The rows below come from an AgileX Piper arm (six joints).
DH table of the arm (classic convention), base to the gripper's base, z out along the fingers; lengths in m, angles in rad. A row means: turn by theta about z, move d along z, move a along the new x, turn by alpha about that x. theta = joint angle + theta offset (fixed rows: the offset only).
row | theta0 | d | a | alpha
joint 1 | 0 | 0.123 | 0 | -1.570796
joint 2 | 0.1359 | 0 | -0.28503 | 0
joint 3 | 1.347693 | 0 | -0.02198 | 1.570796
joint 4 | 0 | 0.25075 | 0 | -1.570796
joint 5 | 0 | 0 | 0 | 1.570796
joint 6 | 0 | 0.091 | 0 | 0
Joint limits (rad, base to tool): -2.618..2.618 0..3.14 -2.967..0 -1.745..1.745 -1.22..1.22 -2.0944..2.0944
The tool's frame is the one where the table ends.
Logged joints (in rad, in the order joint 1, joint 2, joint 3, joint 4, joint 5, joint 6), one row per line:
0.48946 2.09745 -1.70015 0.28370 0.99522 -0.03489
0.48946 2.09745 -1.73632 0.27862 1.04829 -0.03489
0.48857 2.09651 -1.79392 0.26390 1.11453 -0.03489
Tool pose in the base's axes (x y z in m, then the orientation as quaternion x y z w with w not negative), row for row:
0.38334 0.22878 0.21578 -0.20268 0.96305 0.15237 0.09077
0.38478 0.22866 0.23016 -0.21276 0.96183 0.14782 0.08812
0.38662 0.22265 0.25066 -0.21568 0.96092 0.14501 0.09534
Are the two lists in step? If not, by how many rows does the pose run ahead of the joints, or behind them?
The pose runs 1 row ahead of the joints: the pose in row i belongs to the joints in row i + 1.
